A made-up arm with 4 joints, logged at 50 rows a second.
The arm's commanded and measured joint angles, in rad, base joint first. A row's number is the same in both.
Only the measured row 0 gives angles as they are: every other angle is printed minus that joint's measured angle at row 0.
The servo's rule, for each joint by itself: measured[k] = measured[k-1] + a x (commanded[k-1-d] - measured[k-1]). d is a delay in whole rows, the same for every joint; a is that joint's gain. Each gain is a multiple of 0.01, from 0.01 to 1. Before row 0 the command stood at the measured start. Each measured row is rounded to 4 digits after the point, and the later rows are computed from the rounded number. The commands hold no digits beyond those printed.
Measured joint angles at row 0:
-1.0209 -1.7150 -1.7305 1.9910
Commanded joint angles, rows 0 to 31:
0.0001 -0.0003 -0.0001 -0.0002
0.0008 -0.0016 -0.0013 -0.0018
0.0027 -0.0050 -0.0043 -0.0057
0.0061 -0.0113 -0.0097 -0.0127
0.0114 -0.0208 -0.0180 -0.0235
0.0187 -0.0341 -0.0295 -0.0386
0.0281 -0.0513 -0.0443 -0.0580
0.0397 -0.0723 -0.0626 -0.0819
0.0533 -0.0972 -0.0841 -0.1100
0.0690 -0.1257 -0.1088 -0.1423
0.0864 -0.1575 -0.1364 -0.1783
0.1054 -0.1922 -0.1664 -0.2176
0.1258 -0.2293 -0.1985 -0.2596
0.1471 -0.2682 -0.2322 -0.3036
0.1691 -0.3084 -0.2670 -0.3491
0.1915 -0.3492 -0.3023 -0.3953
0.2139 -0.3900 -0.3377 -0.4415
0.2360 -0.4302 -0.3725 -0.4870
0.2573 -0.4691 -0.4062 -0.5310
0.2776 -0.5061 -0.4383 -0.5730
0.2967 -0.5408 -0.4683 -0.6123
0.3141 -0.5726 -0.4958 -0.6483
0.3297 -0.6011 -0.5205 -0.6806
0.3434 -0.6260 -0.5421 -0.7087
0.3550 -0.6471 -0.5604 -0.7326
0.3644 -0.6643 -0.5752 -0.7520
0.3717 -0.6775 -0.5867 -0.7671
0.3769 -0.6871 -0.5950 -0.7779
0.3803 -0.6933 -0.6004 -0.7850
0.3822 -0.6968 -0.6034 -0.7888
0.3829 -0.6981 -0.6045 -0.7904
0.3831 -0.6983 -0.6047 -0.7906
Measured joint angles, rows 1 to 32:
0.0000 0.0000 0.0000 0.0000
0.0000 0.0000 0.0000 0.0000
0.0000 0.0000 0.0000 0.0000
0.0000 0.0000 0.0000 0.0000
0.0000 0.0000 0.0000 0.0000
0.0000 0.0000 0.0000 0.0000
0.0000 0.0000 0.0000 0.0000
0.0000 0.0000 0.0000 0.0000
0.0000 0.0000 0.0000 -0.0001
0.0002 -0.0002 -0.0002 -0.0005
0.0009 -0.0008 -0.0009 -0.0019
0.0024 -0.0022 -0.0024 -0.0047
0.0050 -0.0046 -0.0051 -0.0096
0.0090 -0.0084 -0.0092 -0.0171
0.0145 -0.0140 -0.0152 -0.0277
0.0218 -0.0216 -0.0233 -0.0418
0.0309 -0.0314 -0.0336 -0.0595
0.0419 -0.0437 -0.0464 -0.0810
0.0548 -0.0585 -0.0617 -0.1063
0.0695 -0.0759 -0.0795 -0.1352
0.0858 -0.0958 -0.0997 -0.1675
0.1036 -0.1182 -0.1222 -0.2029
0.1226 -0.1429 -0.1468 -0.2409
0.1426 -0.1697 -0.1732 -0.2810
0.1633 -0.1983 -0.2012 -0.3227
0.1844 -0.2284 -0.2303 -0.3654
0.2055 -0.2597 -0.2602 -0.4085
0.2264 -0.2917 -0.2905 -0.4513
0.2468 -0.3241 -0.3207 -0.4932
0.2663 -0.3564 -0.3505 -0.5335
0.2847 -0.3882 -0.3794 -0.5717
0.3017 -0.4191 -0.4071 -0.6073
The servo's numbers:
d 8
a 0.29 0.13 0.17 0.26

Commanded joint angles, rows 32 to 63:
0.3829 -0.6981 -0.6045 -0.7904
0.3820 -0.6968 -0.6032 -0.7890
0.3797 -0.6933 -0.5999 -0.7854
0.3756 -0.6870 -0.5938 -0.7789
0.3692 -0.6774 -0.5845 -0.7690
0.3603 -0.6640 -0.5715 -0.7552
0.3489 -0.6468 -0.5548 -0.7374
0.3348 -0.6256 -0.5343 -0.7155
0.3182 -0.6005 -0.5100 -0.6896
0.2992 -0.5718 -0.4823 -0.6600
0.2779 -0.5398 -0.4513 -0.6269
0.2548 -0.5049 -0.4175 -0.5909
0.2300 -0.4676 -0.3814 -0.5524
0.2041 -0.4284 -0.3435 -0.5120
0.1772 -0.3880 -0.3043 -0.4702
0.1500 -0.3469 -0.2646 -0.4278
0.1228 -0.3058 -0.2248 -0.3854
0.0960 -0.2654 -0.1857 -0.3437
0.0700 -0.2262 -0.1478 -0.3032
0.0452 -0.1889 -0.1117 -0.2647
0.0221 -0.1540 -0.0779 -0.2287
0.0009 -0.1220 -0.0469 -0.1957
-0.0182 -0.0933 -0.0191 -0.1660
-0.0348 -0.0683 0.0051 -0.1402
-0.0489 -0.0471 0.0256 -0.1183
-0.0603 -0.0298 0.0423 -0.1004
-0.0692 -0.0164 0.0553 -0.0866
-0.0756 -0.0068 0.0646 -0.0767
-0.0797 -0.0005 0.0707 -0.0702
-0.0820 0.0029 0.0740 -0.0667
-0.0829 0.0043 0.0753 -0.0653
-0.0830 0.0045 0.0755 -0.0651
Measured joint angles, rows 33 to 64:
0.3172 -0.4487 -0.4332 -0.6399
0.3309 -0.4767 -0.4573 -0.6690
0.3427 -0.5028 -0.4793 -0.6945
0.3526 -0.5268 -0.4990 -0.7162
0.3606 -0.5484 -0.5162 -0.7341
0.3669 -0.5677 -0.5310 -0.7483
0.3715 -0.5847 -0.5435 -0.7592
0.3749 -0.5995 -0.5539 -0.7674
0.3772 -0.6123 -0.5625 -0.7734
0.3786 -0.6233 -0.5694 -0.7775
0.3789 -0.6324 -0.5746 -0.7796
0.3779 -0.6395 -0.5779 -0.7794
0.3754 -0.6444 -0.5790 -0.7767
0.3710 -0.6469 -0.5777 -0.7711
0.3646 -0.6469 -0.5738 -0.7623
0.3560 -0.6441 -0.5671 -0.7501
0.3450 -0.6384 -0.5574 -0.7344
0.3317 -0.6297 -0.5446 -0.7151
0.3161 -0.6180 -0.5287 -0.6922
0.2983 -0.6033 -0.5098 -0.6659
0.2785 -0.5857 -0.4880 -0.6364
0.2569 -0.5653 -0.4634 -0.6041
0.2338 -0.5423 -0.4364 -0.5693
0.2095 -0.5169 -0.4072 -0.5325
0.1844 -0.4895 -0.3762 -0.4943
0.1588 -0.4604 -0.3438 -0.4551
0.1330 -0.4300 -0.3105 -0.4156
0.1075 -0.3987 -0.2767 -0.3764
0.0827 -0.3669 -0.2429 -0.3380
0.0590 -0.3351 -0.2096 -0.3010
0.0366 -0.3037 -0.1772 -0.2659
0.0159 -0.2731 -0.1462 -0.2332

